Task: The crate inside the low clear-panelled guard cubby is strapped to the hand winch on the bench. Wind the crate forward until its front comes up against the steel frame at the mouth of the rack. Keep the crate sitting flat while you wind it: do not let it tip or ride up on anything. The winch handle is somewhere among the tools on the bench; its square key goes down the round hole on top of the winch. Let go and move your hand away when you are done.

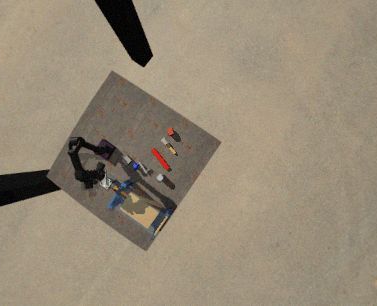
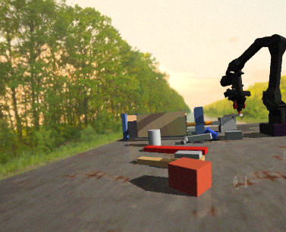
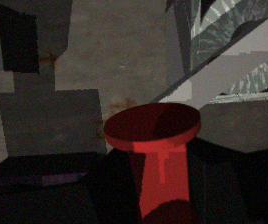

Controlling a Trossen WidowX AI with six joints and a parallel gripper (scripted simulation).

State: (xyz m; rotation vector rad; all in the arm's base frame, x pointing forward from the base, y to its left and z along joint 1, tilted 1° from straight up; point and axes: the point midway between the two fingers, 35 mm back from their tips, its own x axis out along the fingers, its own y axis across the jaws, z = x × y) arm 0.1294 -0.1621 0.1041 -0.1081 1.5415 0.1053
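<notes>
My gripper tip is 40 mm short of the winch, 90 mm to the left of it and 80 mm above it. Round my gripper tip: winch handle with red grip: 20 mm ahead, 30 mm to the right, 10 mm below; dark block: 80 mm ahead, 180 mm to the left, 100 mm below; red knob: 20 mm above.
</notes>
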